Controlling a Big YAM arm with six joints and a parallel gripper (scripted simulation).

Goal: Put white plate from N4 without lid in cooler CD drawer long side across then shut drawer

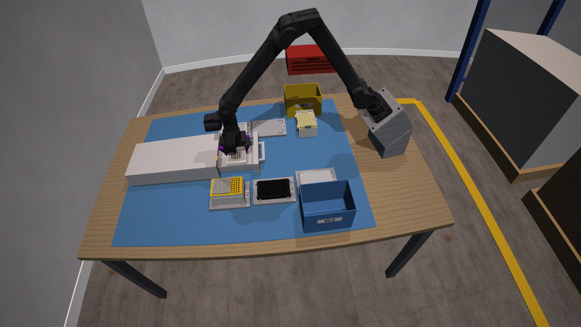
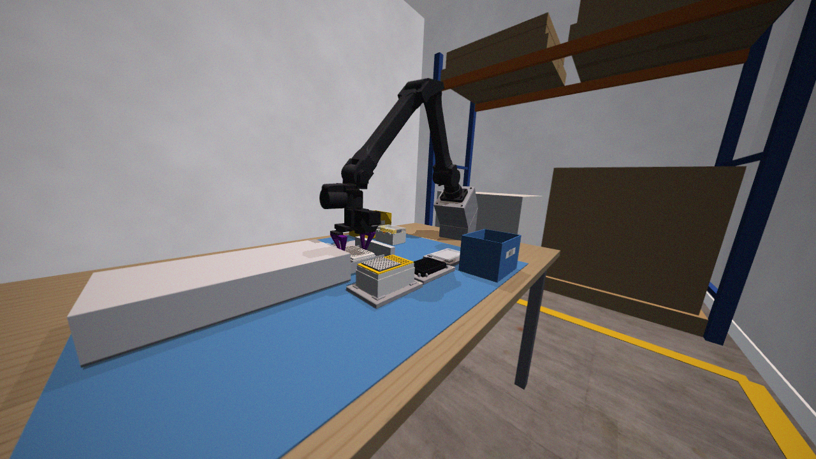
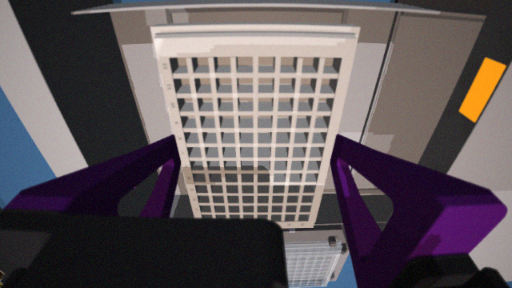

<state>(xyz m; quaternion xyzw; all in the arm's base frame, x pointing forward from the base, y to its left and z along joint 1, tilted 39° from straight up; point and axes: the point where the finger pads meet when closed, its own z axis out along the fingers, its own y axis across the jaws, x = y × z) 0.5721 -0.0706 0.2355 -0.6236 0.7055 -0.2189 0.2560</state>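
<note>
My hand is 4 cm short of the drawer, 1 cm to the left of it and 2 cm above it. The rest, counted from my hand: cooler CD 16 cm ahead, 2 cm to the right, 2 cm below; then black plate 12 cm behind, 20 cm to the left, 3 cm below; then yellow-topped tip box 5 cm ahead, 18 cm to the left, 1 cm above.
</note>
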